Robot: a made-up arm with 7 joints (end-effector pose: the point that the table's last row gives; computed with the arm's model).
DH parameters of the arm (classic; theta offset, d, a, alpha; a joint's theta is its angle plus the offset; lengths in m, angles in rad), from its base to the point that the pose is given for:
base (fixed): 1.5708 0.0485 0 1.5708
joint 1: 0 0.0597 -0.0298 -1.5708
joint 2: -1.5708 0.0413 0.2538 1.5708
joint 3: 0 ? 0.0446 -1.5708
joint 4: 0 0.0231 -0.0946 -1.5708
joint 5: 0 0.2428 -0.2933 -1.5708
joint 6: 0 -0.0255 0.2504 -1.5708
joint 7: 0 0.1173 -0.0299 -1.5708
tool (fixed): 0 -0.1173 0 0
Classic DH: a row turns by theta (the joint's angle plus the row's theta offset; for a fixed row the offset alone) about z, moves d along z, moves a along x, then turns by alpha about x.
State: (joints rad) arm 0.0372 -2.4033 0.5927 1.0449 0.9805 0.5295 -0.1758
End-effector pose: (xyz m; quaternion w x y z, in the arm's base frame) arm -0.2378 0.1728 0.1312 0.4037 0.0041 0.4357 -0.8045
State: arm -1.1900 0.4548 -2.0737 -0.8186 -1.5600 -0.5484 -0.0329
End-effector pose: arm 0.1539 -0.1158 -0.0568 0.3875 -0.7248 0.5010 0.2712
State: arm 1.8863 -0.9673 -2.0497 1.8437 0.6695 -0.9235 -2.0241
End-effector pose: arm 0.0715 0.0516 -0.5986 0.1628 0.0420 -0.7455 0.6449
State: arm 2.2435 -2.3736 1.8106 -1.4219 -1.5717 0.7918 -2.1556
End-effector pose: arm -0.2294 0.1368 -0.3618 0.3736 0.0515 -0.0284 -0.9257
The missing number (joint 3, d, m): 0.1433
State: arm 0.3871 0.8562 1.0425 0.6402 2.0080 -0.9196 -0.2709
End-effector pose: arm 0.0384 0.0444 -0.0523 0.5198 -0.2922 0.3885 0.7025
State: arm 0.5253 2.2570 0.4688 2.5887 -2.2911 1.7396 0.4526
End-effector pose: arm -0.0766 0.2431 -0.1253 0.0632 0.0805 0.6257 0.7733
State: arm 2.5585 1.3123 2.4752 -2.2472 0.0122 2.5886 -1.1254
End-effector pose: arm -0.1220 -0.0212 -0.4093 0.3718 0.4646 -0.4469 -0.6679
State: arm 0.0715 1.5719 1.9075 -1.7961 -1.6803 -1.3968 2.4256
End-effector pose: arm 0.1584 0.0630 0.7312 0.2874 0.1523 0.9155 0.2370
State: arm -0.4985 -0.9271 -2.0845 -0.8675 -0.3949 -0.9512 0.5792
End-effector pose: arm 0.2376 -0.0468 -0.1380 0.8255 0.0613 0.4503 -0.3347
